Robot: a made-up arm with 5 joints.
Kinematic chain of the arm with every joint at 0, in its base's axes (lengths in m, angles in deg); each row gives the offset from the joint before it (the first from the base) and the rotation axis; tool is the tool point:
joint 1: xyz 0 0 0.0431 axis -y
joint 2: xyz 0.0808 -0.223 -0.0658 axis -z
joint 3: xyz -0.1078 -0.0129 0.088 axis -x
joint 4: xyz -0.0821 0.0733 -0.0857 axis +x
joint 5: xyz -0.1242 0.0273 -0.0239 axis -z
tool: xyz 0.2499 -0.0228 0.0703
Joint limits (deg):
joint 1: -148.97..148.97
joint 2: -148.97..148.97
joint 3: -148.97..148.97
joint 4: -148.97..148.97
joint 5: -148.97..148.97
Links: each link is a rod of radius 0.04 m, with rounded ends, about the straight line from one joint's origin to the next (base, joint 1, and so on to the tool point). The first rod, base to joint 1, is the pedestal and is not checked.
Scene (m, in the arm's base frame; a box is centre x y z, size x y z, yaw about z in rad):
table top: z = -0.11
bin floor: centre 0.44 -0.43 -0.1 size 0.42 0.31 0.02 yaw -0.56
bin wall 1: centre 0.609 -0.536 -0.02 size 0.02 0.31 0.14 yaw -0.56
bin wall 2: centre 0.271 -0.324 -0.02 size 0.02 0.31 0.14 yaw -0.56
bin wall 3: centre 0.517 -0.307 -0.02 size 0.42 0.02 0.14 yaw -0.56
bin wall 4: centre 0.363 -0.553 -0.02 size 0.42 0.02 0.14 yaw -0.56
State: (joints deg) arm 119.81 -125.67 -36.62 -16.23 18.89
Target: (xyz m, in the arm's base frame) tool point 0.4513 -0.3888 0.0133
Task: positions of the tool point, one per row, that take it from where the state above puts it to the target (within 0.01 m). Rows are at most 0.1 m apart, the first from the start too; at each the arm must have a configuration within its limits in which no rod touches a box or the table.
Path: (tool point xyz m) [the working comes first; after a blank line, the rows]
Joints at the target: 49.06 -148.97 30.47 -61.72 -80.50
Straight joint move there: touches bin wall 2, bin wall 4.

1: -0.0548 -0.3182 0.0931
2: -0.0045 -0.3538 0.0797
3: 0.0575 -0.3852 0.1176
4: 0.1047 -0.3929 0.2046
5: 0.1854 -0.4088 0.2336
6: 0.2734 -0.4133 0.2464
7: 0.3643 -0.4061 0.2383
8: 0.4513 -0.3888 0.2069
9: 0.4618 -0.3888 0.1086
10: 0.4513 -0.3888 0.0133

